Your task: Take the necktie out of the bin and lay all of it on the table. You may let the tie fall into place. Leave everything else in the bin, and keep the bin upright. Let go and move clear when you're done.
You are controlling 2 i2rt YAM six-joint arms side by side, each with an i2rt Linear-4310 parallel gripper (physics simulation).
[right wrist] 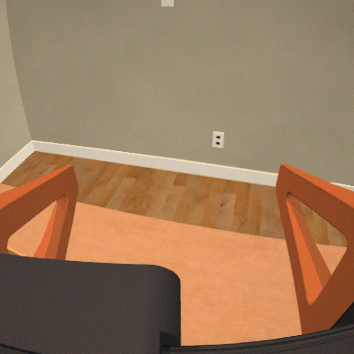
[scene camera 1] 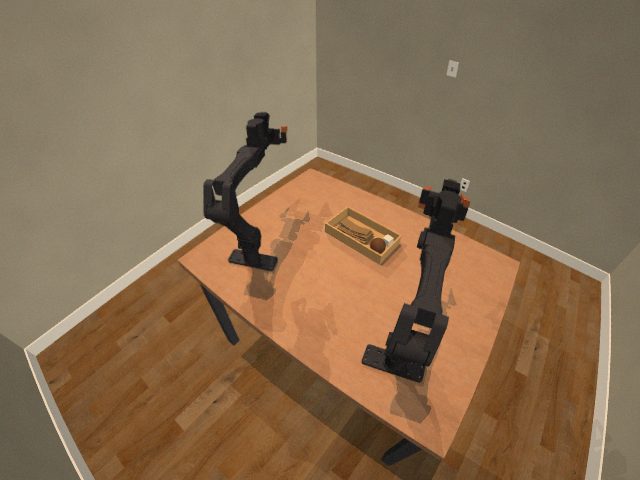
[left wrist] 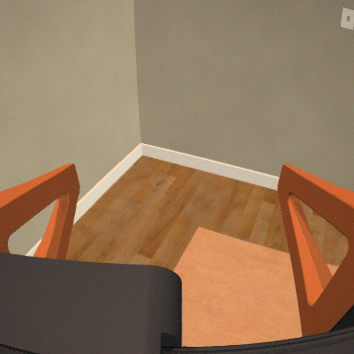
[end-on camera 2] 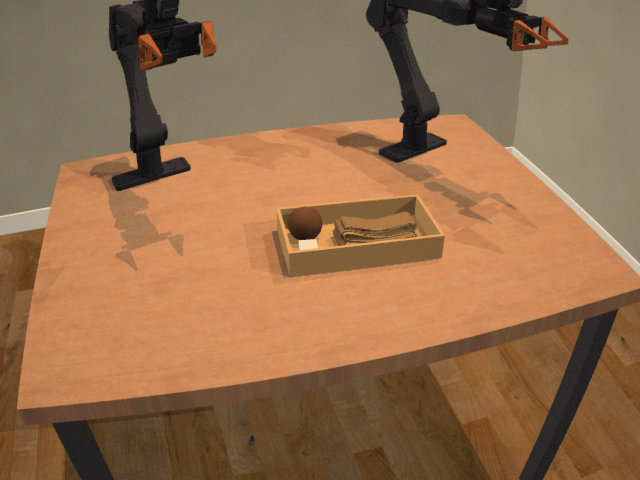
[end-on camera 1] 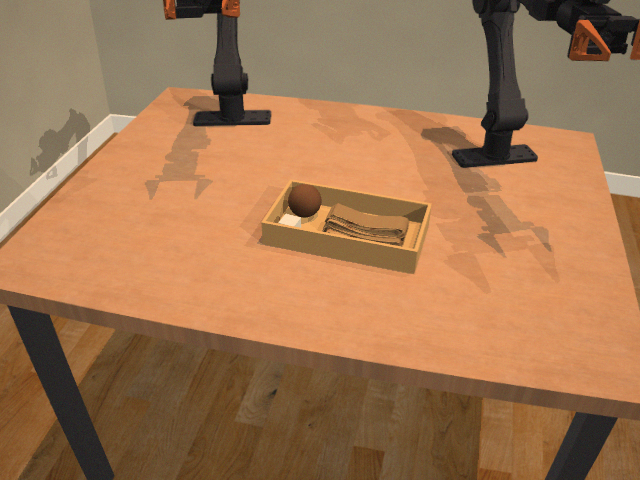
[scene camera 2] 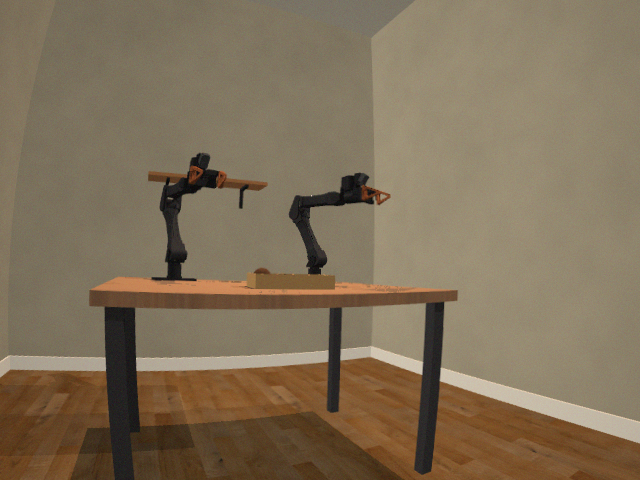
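The brown necktie lies folded in layers inside the bin, in the half away from the ball. The shallow tan bin stands upright on the table. My left gripper is open and empty, high above the table and well away from the bin. My right gripper is also open and empty, raised high on the ball's side of the bin.
A dark brown ball and a small white block sit together at one end of the bin. A wooden shelf is on the wall behind the arms in scene camera 2.
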